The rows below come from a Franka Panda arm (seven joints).
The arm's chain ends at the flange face. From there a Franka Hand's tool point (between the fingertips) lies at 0.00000 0.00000 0.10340 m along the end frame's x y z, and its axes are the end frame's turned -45 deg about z.
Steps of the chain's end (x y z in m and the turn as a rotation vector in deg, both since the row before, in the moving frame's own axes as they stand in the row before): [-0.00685, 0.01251, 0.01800, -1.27, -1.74, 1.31]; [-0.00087, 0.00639, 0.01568, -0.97, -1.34, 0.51]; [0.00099, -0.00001, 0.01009, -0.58, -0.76, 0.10]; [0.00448, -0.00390, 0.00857, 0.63, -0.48, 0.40]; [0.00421, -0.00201, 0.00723, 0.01, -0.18, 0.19]
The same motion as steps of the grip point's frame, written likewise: [-0.01752, 0.00336, 0.01793, 0.33, -2.13, 1.31]; [-0.00808, 0.00342, 0.01564, 0.26, -1.63, 0.51]; [-0.00100, 0.00046, 0.01008, 0.13, -0.95, 0.10]; [0.00612, -0.00101, 0.00856, 0.78, 0.11, 0.40]; [0.00418, 0.00131, 0.00723, 0.13, -0.12, 0.19]
